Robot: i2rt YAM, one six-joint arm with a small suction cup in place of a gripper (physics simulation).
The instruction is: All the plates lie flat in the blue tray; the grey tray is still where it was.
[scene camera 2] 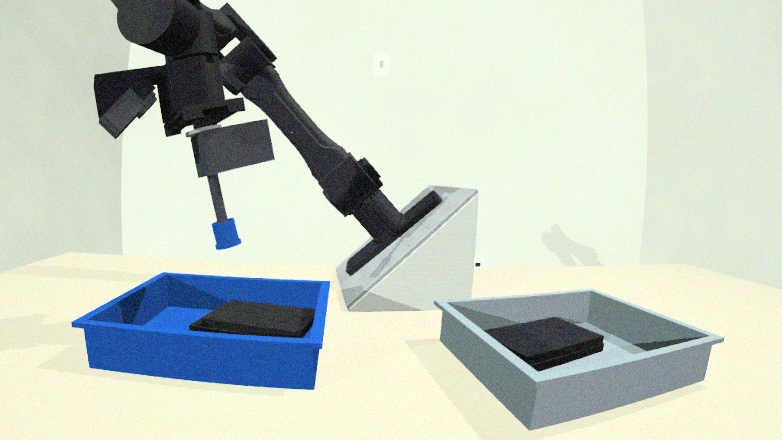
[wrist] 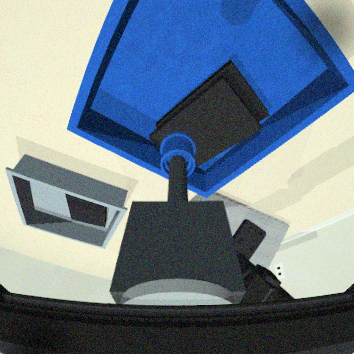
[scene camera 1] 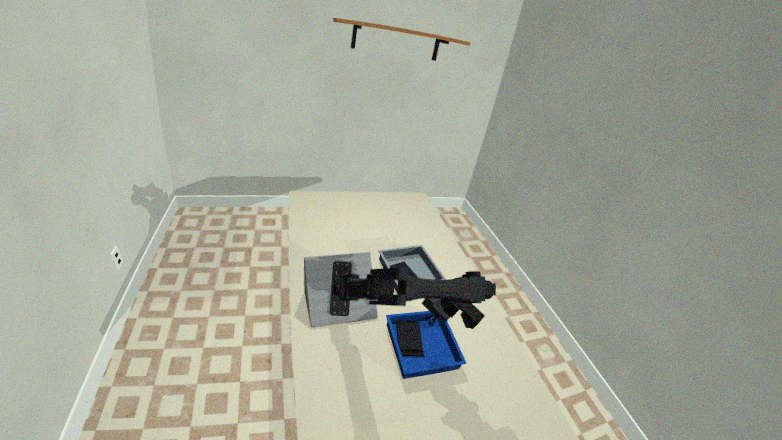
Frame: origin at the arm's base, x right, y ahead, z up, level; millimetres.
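Seen in the pictures: hand, its tool point: (scene camera 2: 228, 245) (wrist: 177, 147) (scene camera 1: 430, 323); arm's base, origin of its link: (scene camera 2: 394, 234) (scene camera 1: 340, 288).
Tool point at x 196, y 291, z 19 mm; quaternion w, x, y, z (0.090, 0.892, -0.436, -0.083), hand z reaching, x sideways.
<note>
Offsets run from my tool point to a thing's top centre. Level surfaces: height alone.
The blue tray @(dx +17, dy -10, dz -64 mm) (scene camera 1: 440, 350) (scene camera 2: 202, 358) (wrist: 175, 35) holds black plates @(dx -23, dy -53, dz -92 mm) (scene camera 1: 409, 336) (scene camera 2: 254, 318) (wrist: 210, 120), lying flat in an overlapping stack, the upper one shifted. The grey tray @(dx -371, dy +39, dz -64 mm) (scene camera 2: 623, 388) (wrist: 75, 176) (scene camera 1: 401, 250) stands apart on the table. A flat stack of black plates @(dx -351, dy +4, dz -92 mm) (scene camera 2: 546, 338) (wrist: 89, 210) lies inside it, at one side; the arm partly hides this tray in scene camera 1. My suction cup (scene camera 2: 226, 235) (wrist: 178, 150) is blue and bare, with nothing on it. It hangs above the blue tray, clear of its rim and of the plates. The exact count of plates is unclear.
The arm's base sits on a grey sloped block (scene camera 1: 319, 306) (scene camera 2: 437, 268) (wrist: 277, 235) behind the trays. The arm reaches out from it over the table @(dz -114 mm) (scene camera 2: 377, 404). A wooden wall shelf (scene camera 1: 401, 31) is high on the far wall in scene camera 1.
</note>
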